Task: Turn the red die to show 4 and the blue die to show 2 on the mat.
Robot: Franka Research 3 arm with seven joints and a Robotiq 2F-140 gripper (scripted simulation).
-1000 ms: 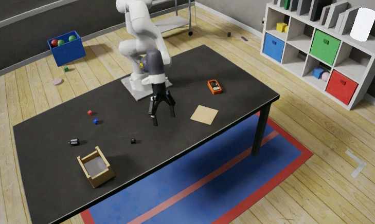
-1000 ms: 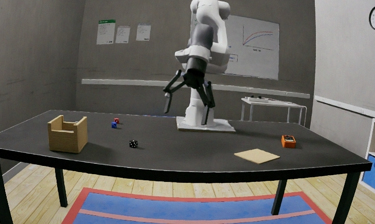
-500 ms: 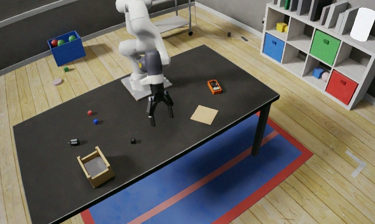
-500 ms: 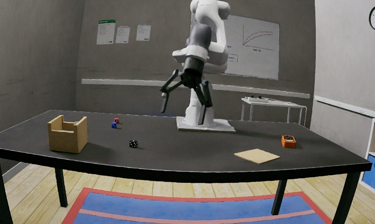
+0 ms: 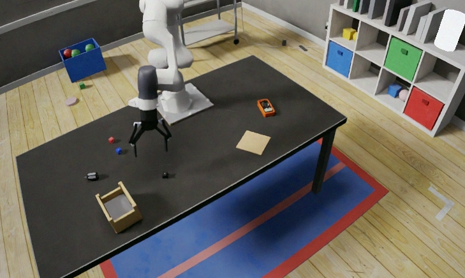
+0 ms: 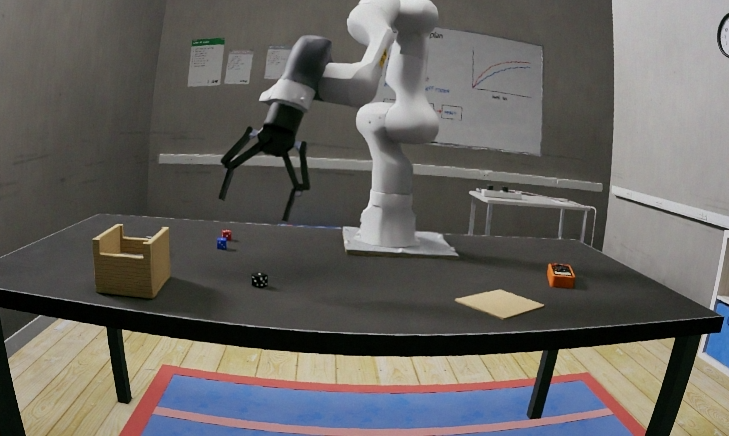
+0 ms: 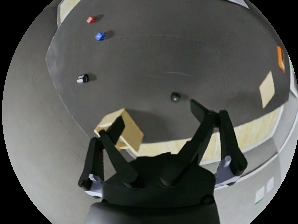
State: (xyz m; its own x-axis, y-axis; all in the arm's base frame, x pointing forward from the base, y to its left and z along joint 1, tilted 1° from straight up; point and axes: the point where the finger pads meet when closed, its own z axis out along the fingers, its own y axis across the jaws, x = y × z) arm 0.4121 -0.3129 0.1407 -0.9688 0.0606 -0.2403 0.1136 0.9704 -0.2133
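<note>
Now: the red die 360 mm behind my hand, 140 mm to the right of it and 140 mm below it. Also, from my hand: black die (40 mm ahead, 20 mm to the left, 140 mm below); then wooden box (140 mm ahead, 240 mm to the right, 110 mm below); then blue die (250 mm behind, 130 mm to the right, 140 mm below).
</note>
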